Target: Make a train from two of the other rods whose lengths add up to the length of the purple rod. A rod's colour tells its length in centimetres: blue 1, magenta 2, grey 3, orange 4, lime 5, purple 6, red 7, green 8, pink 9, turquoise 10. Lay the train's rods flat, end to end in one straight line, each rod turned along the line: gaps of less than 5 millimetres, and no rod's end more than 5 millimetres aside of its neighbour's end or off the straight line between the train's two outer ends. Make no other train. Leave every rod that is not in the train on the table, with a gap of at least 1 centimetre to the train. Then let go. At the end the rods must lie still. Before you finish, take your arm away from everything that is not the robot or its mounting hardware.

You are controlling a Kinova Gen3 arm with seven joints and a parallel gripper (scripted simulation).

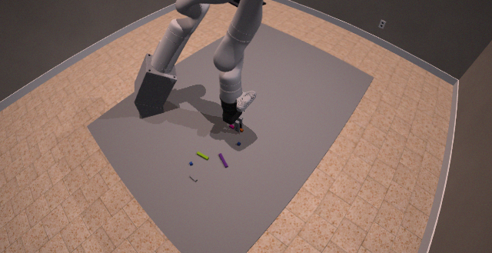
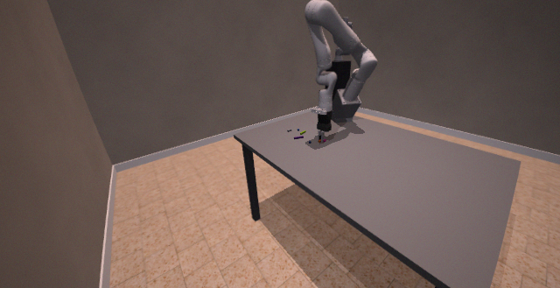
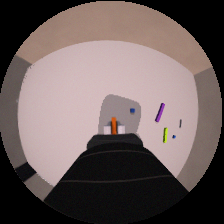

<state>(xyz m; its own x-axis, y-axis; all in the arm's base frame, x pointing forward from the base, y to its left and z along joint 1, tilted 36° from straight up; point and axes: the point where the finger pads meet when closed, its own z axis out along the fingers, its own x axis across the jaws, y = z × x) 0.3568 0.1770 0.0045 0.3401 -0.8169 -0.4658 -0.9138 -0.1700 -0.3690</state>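
My hand is 1 cm above the orange rod. Round my hand: purple rod: 12 cm to the right, 8 cm ahead, 3 cm below; magenta rod: 3 cm below, 3 cm behind, 1 cm to the right; lime rod: 18 cm to the right, 3 cm below, 1 cm ahead.
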